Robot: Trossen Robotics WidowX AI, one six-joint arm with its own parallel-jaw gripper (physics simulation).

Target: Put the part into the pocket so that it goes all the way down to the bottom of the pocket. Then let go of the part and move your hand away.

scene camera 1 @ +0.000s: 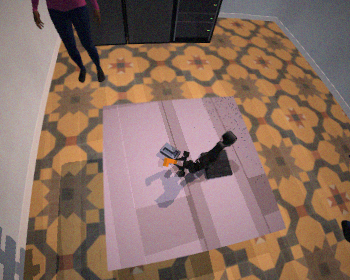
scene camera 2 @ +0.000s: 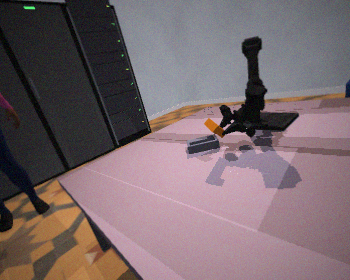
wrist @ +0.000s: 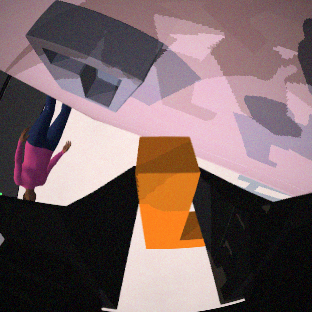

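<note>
The orange part (scene camera 1: 170, 162) (scene camera 2: 214, 127) (wrist: 167, 200) is a block with what looks like a notch near its lower end in the wrist view. My gripper (scene camera 1: 178, 164) (scene camera 2: 223, 131) (wrist: 164, 172) is shut on it and holds it tilted, clear of the table, its far end sticking out past the fingertips. The grey block with the pocket (scene camera 1: 166, 148) (scene camera 2: 202, 145) (wrist: 95, 37) sits on the table, close beside the part in scene camera 1. In the wrist view it is at the upper left, its pocket opening partly visible. The part is outside the pocket. The pocket's bottom is not clearly visible.
The arm's dark base plate (scene camera 1: 219, 167) (scene camera 2: 280, 121) is on the pink table (scene camera 1: 165, 230) (scene camera 2: 175, 225), behind the gripper. The arm's shadow falls on the table near the block. A person in a pink top (scene camera 1: 70, 4) (wrist: 37, 160) and dark cabinets (scene camera 1: 150, 20) (scene camera 2: 50, 75) stand beyond the table.
</note>
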